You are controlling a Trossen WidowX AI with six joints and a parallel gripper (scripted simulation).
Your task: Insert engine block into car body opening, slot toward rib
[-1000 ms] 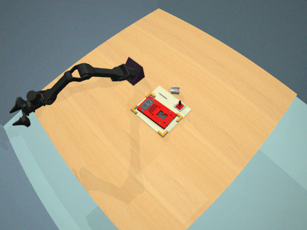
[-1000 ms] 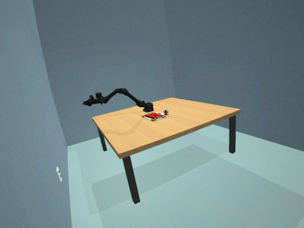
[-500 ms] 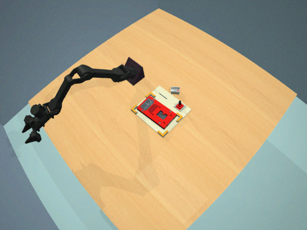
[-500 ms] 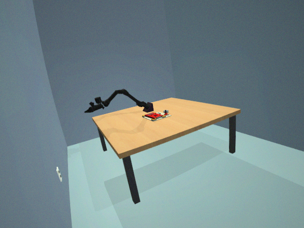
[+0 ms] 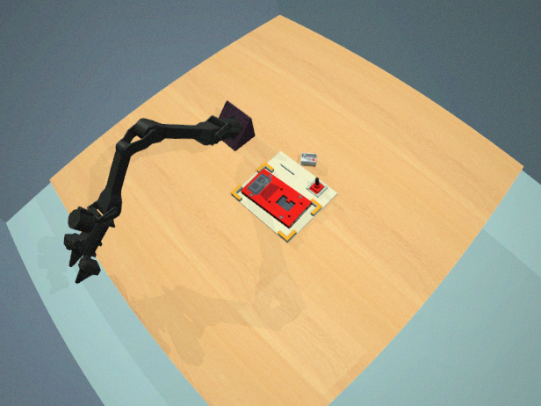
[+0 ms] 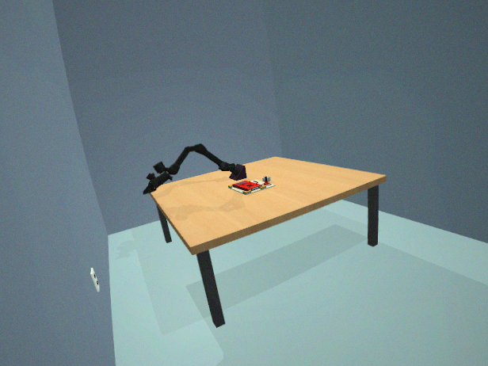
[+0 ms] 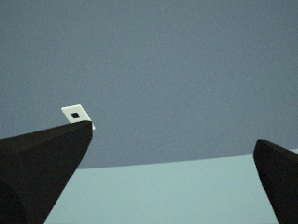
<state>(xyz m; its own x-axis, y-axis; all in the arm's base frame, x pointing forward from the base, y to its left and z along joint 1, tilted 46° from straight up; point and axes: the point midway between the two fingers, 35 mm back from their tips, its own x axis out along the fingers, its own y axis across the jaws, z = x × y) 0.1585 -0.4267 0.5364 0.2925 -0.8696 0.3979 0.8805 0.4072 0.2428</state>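
The engine block is 850 mm to the left of my gripper tip, 80 mm below it and 70 mm ahead of it.
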